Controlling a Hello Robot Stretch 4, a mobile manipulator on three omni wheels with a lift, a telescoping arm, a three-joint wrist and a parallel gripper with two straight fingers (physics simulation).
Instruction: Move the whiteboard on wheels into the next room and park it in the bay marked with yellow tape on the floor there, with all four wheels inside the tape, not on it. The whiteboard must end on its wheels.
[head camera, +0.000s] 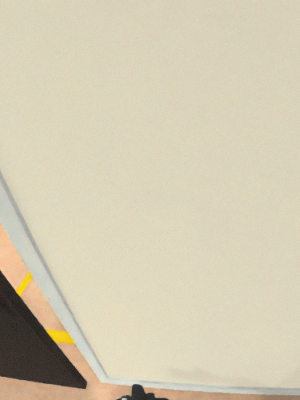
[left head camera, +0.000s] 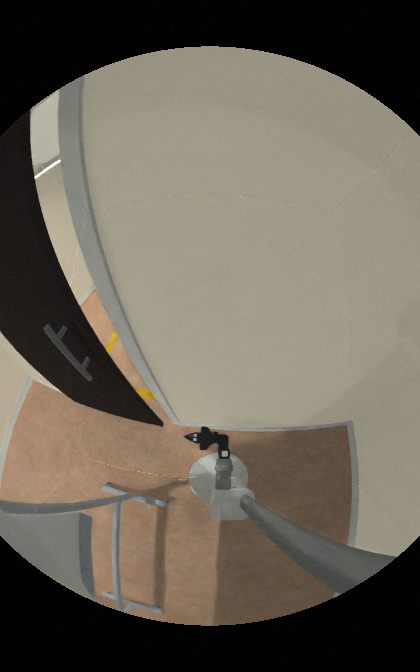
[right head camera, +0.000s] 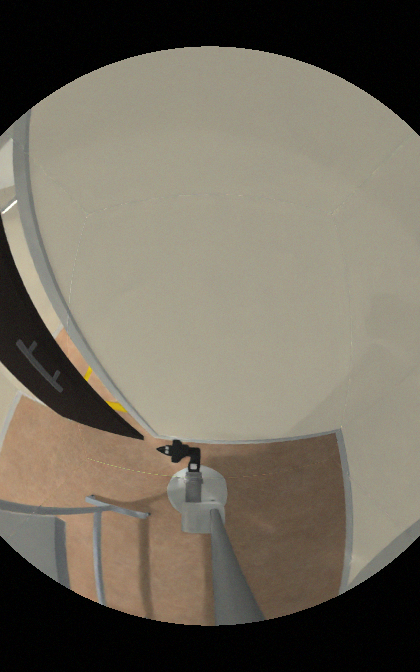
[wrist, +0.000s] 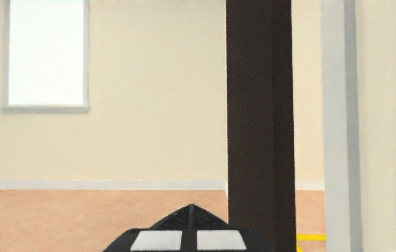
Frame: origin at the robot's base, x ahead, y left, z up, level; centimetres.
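Where they show: gripper, fingertip midpoint: (right head camera: 155, 448) (wrist: 191, 223).
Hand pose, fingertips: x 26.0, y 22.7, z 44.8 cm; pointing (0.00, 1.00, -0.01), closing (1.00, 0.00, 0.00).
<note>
After its pixels a point has its place.
The whiteboard (left head camera: 116, 550) (right head camera: 98, 555) {x -63.8, y 61.9, z 30.2 cm} shows in part at the lower left of both side head views, with a grey panel, a tubular frame and long feet on the floor. It looks upright; its wheels cannot be made out. Yellow tape (head camera: 60, 336) {x 69.0, y 76.8, z -2.6 cm} (left head camera: 145, 394) (right head camera: 117, 406) {x 69.0, y 80.5, z -2.7 cm} (wrist: 311, 237) {x 86.0, y 134.2, z -2.7 cm} shows in part through the gap between the door and the door frame; the rest of the bay is hidden. My gripper (left head camera: 186, 437) (right head camera: 159, 449) {x 26.0, y 22.7, z 44.8 cm} (wrist: 191, 223) {x 26.0, y 22.7, z 44.8 cm} is shut and empty, pointing left near the wall's foot, apart from the whiteboard.
A dark brown door (head camera: 30, 340) {x 40.0, y 53.8, z 68.6 cm} (left head camera: 30, 250) (right head camera: 20, 300) {x 39.6, y 48.4, z 137.1 cm} (wrist: 257, 125) {x 40.4, y 61.4, z 52.7 cm} stands open, with a grey handle (left head camera: 67, 352) (right head camera: 39, 365) {x 34.7, y 56.2, z 111.6 cm}. A grey door frame (head camera: 40, 265) {x 43.3, y 34.2, z 111.5 cm} (left head camera: 77, 195) (right head camera: 26, 195) {x 43.3, y 34.1, z 163.5 cm} (wrist: 334, 125) {x 43.4, y 36.0, z 51.7 cm} edges the large cream wall (head camera: 165, 175) {x 42.7, y -1.3, z 138.3 cm}. A window (wrist: 46, 55) {x -124.3, y 254.5, z 132.2 cm} is at the left of the wrist view.
</note>
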